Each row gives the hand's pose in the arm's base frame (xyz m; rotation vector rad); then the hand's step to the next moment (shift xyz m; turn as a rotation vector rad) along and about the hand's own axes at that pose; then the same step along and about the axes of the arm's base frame.
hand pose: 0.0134 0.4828 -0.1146 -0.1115 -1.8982 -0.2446
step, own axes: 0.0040 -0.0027 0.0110 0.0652 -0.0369 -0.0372
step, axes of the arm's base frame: -0.0120 -0.0003 0.0000 0.0052 -0.0471 0.0690
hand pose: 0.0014 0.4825 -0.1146 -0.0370 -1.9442 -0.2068
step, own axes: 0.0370 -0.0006 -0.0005 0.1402 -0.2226 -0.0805
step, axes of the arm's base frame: -0.0135 -0.0033 0.0343 -0.0062 -0.2422 0.1303
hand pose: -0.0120 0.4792 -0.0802 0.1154 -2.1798 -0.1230
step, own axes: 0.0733 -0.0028 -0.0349 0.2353 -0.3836 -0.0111
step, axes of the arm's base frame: -0.0133 -0.0138 0.0789 -0.1115 -0.4108 0.1463
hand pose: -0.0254 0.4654 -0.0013 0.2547 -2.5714 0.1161
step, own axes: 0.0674 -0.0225 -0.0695 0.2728 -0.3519 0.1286
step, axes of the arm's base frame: -0.0156 -0.0233 0.0954 -0.2212 -0.4045 0.0471
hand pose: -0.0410 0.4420 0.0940 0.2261 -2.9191 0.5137
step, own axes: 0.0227 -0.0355 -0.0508 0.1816 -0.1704 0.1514
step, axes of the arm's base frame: -0.0088 -0.0179 0.0629 -0.1678 -0.2330 -0.0503
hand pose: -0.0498 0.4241 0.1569 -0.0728 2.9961 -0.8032
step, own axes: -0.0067 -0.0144 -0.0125 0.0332 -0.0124 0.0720
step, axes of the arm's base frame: 0.0066 -0.0058 0.0182 -0.0291 -0.0485 -0.0569
